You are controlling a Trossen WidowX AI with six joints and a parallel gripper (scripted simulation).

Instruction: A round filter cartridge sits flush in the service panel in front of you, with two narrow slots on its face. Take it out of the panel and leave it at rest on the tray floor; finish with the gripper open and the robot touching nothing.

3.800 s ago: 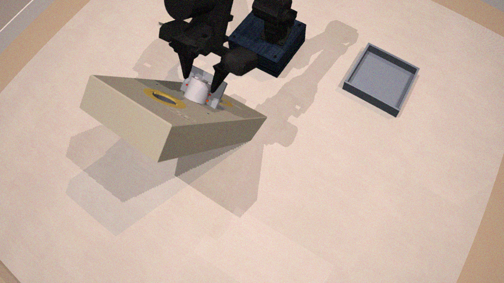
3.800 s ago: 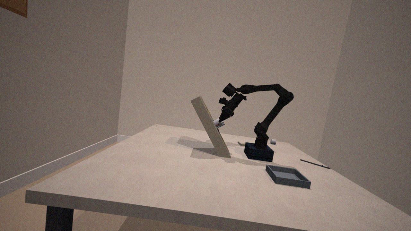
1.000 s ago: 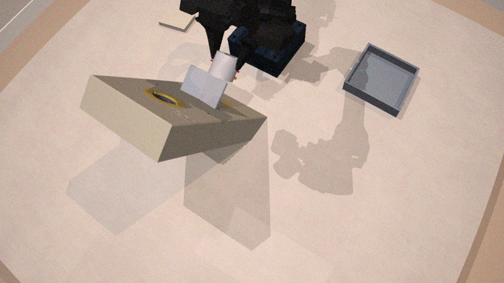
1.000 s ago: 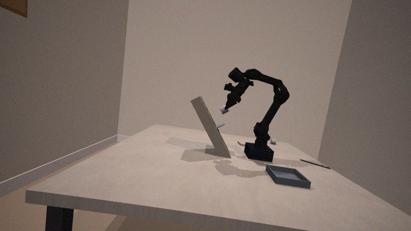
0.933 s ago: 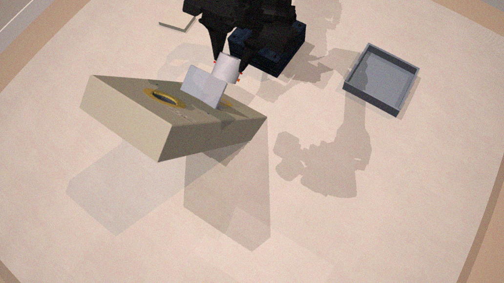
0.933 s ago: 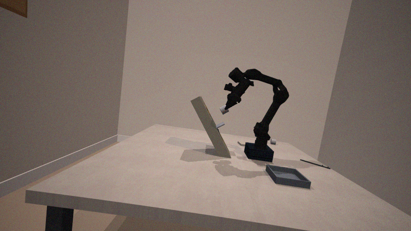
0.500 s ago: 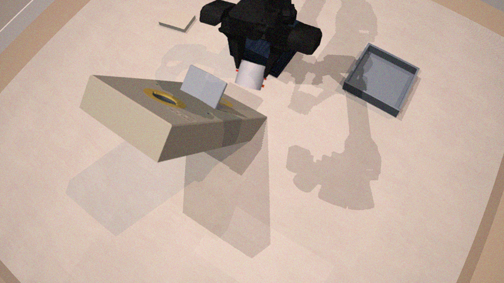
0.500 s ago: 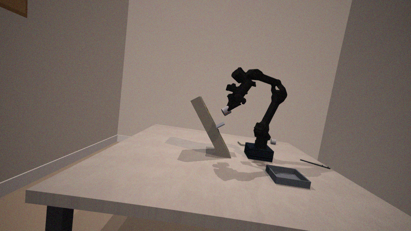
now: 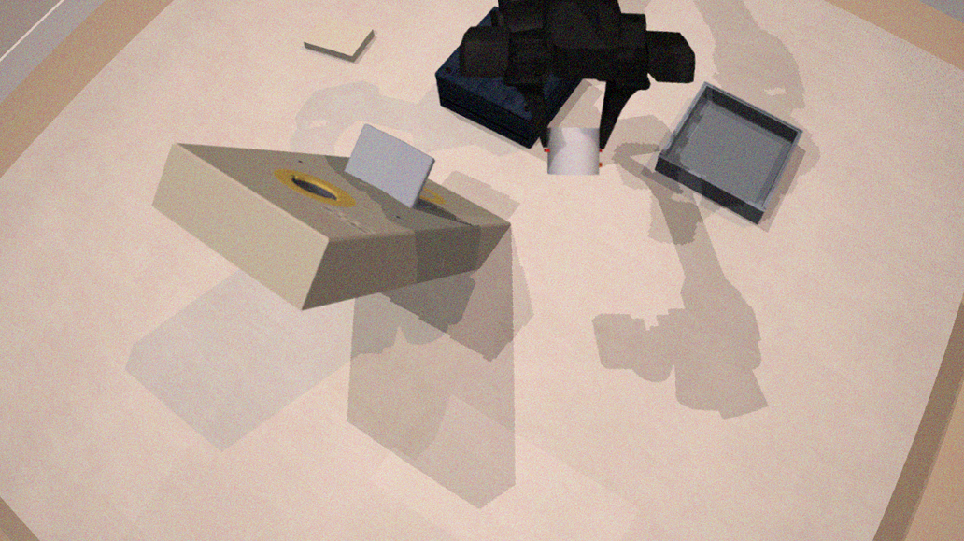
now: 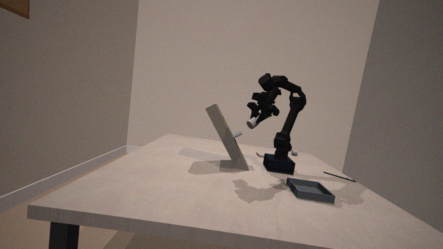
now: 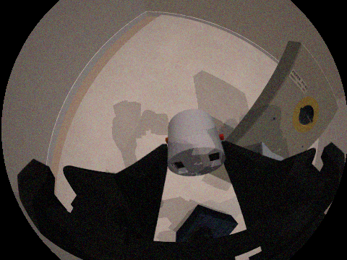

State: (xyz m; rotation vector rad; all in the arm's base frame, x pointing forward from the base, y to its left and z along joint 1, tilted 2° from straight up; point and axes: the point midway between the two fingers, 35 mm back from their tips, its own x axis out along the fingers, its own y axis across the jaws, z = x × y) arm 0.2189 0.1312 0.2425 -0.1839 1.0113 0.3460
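My gripper tip is 260 mm past the tray, 260 mm above it and 140 mm to the right of it. From my gripper tip the other things lie so: filter cartridge: right at my gripper tip; then service panel: 190 mm to the right, 100 mm below, 80 mm ahead.
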